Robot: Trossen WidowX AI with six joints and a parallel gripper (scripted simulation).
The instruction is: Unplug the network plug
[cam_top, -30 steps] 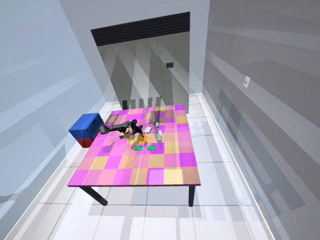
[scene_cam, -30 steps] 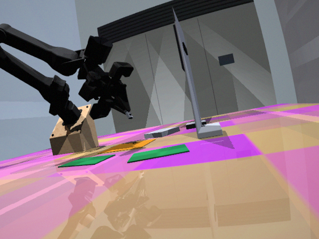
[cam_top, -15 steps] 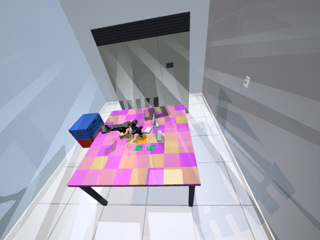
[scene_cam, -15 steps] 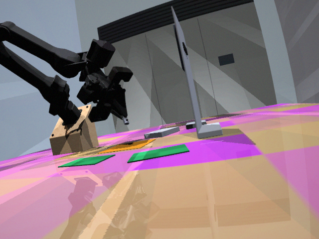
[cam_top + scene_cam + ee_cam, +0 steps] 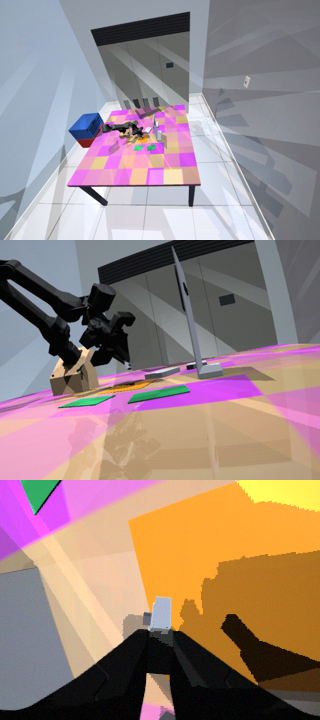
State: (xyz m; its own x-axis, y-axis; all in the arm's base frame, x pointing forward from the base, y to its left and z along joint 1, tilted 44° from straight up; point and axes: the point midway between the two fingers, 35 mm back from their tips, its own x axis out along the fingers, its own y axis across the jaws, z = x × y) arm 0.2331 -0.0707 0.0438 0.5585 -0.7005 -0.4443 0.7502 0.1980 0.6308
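Now: the orange flat square 6 cm below my gripper tip and 1 cm behind it. Round my gripper tip: grey upright panel: 19 cm ahead, 7 cm above, 3 cm to the left; pale grey network plug: right at my gripper tip.
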